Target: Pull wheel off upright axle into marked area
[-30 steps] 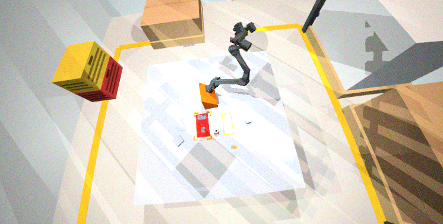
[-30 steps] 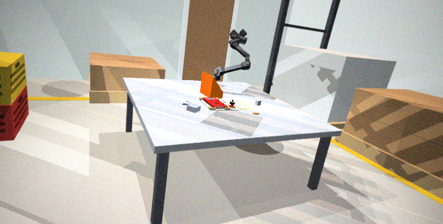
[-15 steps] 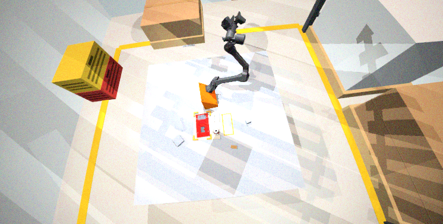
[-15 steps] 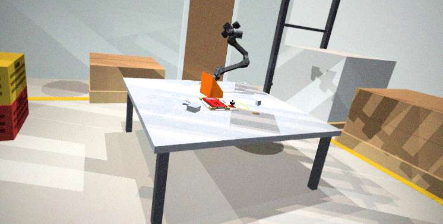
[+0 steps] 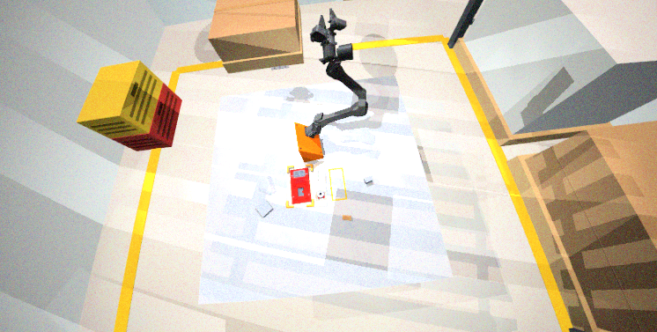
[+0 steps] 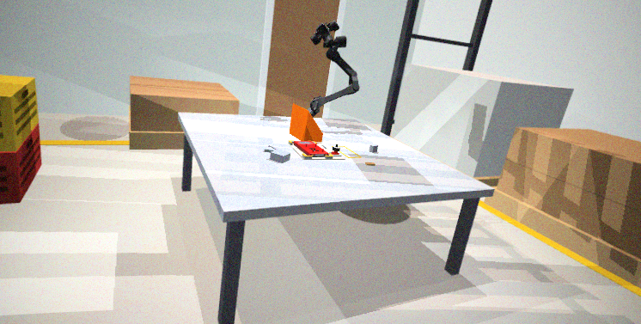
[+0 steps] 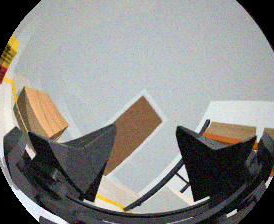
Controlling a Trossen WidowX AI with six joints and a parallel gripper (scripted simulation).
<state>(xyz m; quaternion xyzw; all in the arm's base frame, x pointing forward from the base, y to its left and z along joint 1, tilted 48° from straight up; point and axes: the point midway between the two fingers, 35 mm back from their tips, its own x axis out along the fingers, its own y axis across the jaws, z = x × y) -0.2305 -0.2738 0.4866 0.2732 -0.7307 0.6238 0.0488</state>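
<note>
My gripper tip is 650 mm short of the wheel, 170 mm to the left of it and 600 mm above it.
</note>
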